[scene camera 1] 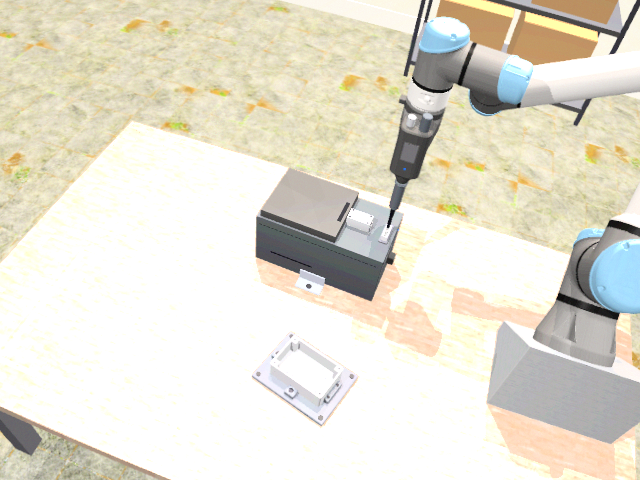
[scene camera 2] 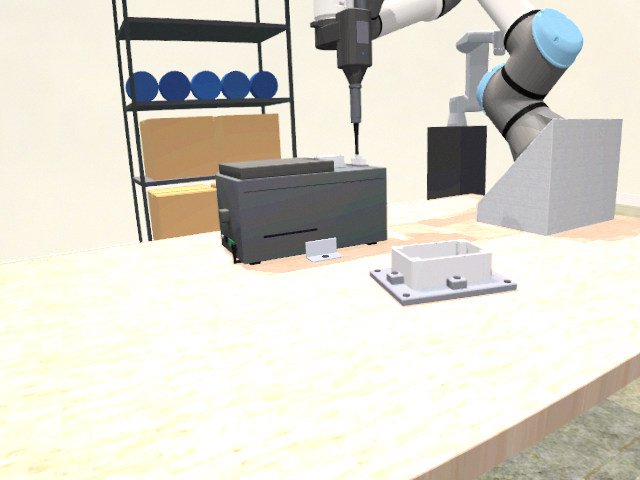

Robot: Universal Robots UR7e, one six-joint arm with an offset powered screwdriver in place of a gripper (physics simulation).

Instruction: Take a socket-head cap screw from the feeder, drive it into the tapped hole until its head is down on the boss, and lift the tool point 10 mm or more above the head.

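Observation:
My gripper, a powered screwdriver (scene camera 1: 388,226) (scene camera 2: 356,153), points down with its thin black bit's tip at the small white pickup block (scene camera 1: 384,236) (scene camera 2: 358,161) on the right end of the feeder's top. The feeder (scene camera 1: 315,258) (scene camera 2: 310,206) is a dark grey box. No screw can be made out at the tip, so I cannot tell whether the bit holds one. A light grey open housing (scene camera 1: 302,381) (scene camera 2: 439,271) stands on a flat plate (scene camera 1: 265,380) (scene camera 2: 429,294) nearer the front. Small lugs with holes stand beside it; which hole is the tapped one I cannot tell.
A raised dark lid (scene camera 1: 310,201) (scene camera 2: 273,166) and a white box (scene camera 1: 360,220) (scene camera 2: 337,160) are on the feeder's top. A small bracket (scene camera 1: 311,279) (scene camera 2: 321,248) stands at its front. The arm's grey pedestal (scene camera 1: 568,387) (scene camera 2: 581,175) stands at the right. A shelf rack (scene camera 2: 206,104) is behind.

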